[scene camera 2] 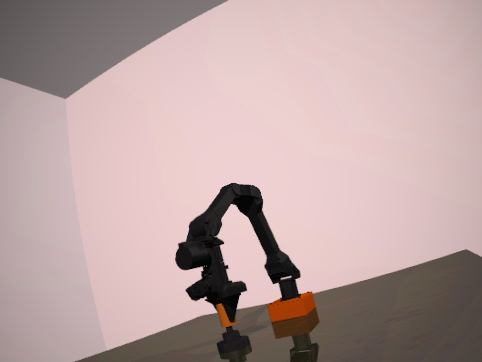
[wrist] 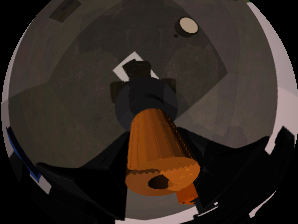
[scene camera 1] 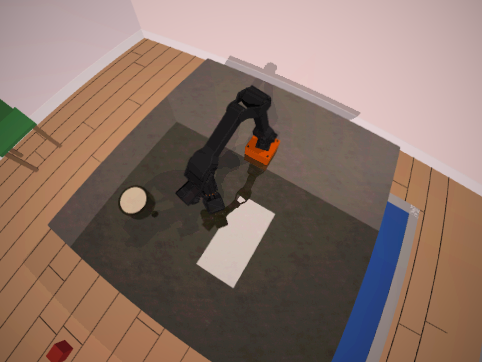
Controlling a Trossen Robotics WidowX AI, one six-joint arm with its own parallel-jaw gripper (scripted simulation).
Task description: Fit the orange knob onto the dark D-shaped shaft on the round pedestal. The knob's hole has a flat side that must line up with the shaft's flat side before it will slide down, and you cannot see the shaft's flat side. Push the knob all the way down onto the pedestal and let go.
Labels:
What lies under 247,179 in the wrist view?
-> The gripper.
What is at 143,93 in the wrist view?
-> A dark round pedestal.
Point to an orange knob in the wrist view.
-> At 160,162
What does the gripper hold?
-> An orange knob.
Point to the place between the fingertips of the gripper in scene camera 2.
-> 228,321

